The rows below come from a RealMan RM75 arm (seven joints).
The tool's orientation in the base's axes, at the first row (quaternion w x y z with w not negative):
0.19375 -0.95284 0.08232 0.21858
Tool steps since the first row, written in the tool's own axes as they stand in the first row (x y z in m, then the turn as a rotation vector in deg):
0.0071 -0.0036 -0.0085 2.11 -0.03 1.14
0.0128 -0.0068 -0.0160 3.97 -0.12 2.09
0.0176 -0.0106 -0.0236 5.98 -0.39 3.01
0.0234 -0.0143 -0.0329 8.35 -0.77 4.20
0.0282 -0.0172 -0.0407 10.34 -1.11 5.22
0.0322 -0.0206 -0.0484 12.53 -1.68 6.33
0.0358 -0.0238 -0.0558 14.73 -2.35 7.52
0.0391 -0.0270 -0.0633 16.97 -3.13 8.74
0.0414 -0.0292 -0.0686 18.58 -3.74 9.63
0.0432 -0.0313 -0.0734 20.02 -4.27 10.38
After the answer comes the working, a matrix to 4 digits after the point.
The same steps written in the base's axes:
0.0105 -0.0007 0.0051 1.45 0.34 -1.88
0.0192 -0.0012 0.0098 2.76 0.67 -3.47
0.0273 -0.0012 0.0152 4.26 1.14 -5.05
0.0370 -0.0020 0.0216 6.01 1.80 -6.97
0.0449 -0.0029 0.0268 7.47 2.38 -8.60
0.0523 -0.0032 0.0326 9.13 3.19 -10.31
0.0591 -0.0035 0.0382 10.80 4.13 -12.06
0.0657 -0.0039 0.0440 12.51 5.17 -13.82
0.0703 -0.0042 0.0481 13.75 5.97 -15.07
0.0743 -0.0043 0.0519 14.87 6.65 -16.16

The tool's axes in the first row as the columns of a matrix, in the base's axes (rounded; the answer above uses it unrounded):
0.8909 -0.2416 -0.3846
-0.0722 -0.9114 0.4052
-0.4484 -0.3332 -0.8294

